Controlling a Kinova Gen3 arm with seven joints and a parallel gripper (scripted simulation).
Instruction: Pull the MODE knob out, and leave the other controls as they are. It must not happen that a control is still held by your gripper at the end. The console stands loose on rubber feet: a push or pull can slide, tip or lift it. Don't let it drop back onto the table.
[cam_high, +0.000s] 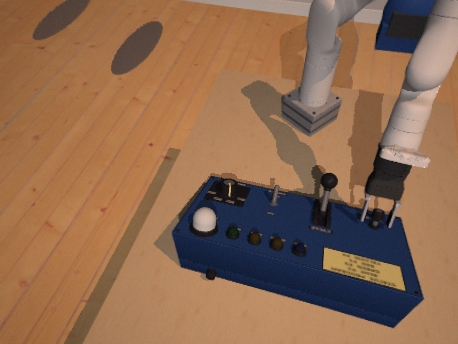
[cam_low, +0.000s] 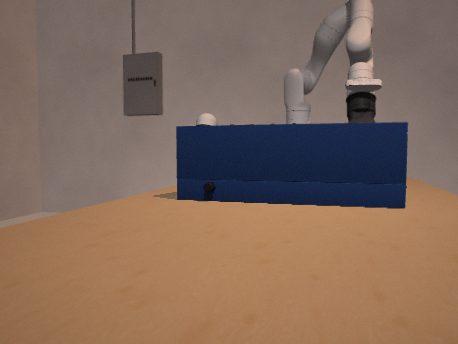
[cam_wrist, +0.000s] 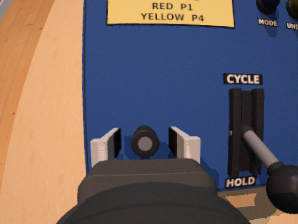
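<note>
Right now the mode knob is right at my hand. Round my hand: cycle lever (3 cm behind, 12 cm to the right); blue console (2 cm ahead, 18 cm to the right, 3 cm below); toggle switch (3 cm behind, 24 cm to the right, 1 cm below).
</note>
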